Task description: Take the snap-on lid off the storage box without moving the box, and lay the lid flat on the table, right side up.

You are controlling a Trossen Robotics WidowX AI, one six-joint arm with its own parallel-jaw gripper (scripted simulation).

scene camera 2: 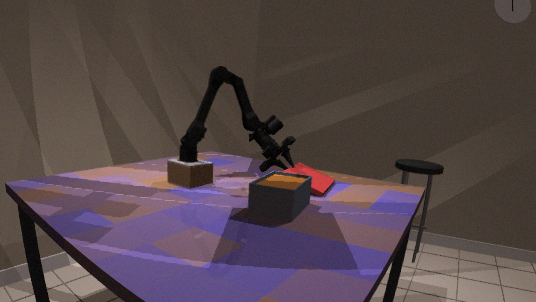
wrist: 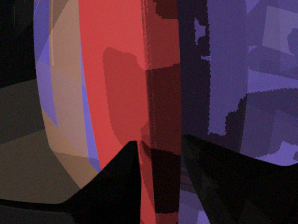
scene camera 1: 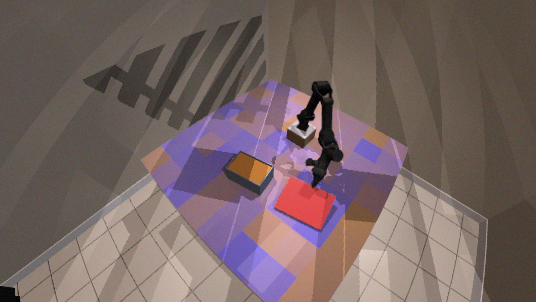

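There's a red lid (scene camera 1: 299,199) here, and you'd find it in the wrist view as well (wrist: 132,64). My gripper (scene camera 2: 291,169) is visible too, and the wrist view has it (wrist: 159,146). And then there's a dark grey storage box (scene camera 2: 279,195), though in the wrist view that box is out of frame.
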